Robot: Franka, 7 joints.
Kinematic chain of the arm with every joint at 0, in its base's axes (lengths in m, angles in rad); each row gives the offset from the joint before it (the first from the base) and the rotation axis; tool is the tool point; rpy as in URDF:
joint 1: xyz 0 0 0.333 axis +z
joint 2: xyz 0 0 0 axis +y
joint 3: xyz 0 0 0.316 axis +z
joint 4: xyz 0.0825 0 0 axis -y
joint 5: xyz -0.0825 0 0.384 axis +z
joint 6: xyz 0 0 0 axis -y
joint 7: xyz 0.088 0 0 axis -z
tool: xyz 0 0 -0.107 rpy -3.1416 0 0
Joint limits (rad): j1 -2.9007..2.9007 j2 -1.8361..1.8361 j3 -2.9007..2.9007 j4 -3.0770..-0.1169 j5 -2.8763..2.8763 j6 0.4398..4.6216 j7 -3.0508..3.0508
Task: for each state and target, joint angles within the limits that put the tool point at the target. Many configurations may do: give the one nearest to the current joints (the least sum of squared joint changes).
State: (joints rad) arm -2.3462 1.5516 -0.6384 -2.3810 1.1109 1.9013 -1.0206
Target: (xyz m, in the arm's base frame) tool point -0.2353 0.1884 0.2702
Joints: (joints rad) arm -1.6599 1.8051 -1.4207 -2.8300 0.8603 1.8320 -1.0206
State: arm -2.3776 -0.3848 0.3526 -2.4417 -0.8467 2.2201 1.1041
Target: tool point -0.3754 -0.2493 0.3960
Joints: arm -2.6123 -0.2532 0.1191 -2.4669 -0.8596 2.1816 1.1041
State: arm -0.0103 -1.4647 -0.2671 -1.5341 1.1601 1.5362 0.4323
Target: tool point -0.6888 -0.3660 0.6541
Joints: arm 0.3406 -1.5774 -0.4323 -0.6640 1.2899 2.2080 0.4323
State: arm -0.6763 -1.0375 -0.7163 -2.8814 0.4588 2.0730 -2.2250
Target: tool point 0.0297 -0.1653 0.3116
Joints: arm -1.0822 -1.0098 -0.8938 -3.0770 0.1754 1.4786 -2.2250
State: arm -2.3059 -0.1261 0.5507 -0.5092 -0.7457 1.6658 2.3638
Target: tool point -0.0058 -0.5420 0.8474
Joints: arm -2.0764 0.1480 0.7193 -0.9574 -0.6470 1.5181 2.3638
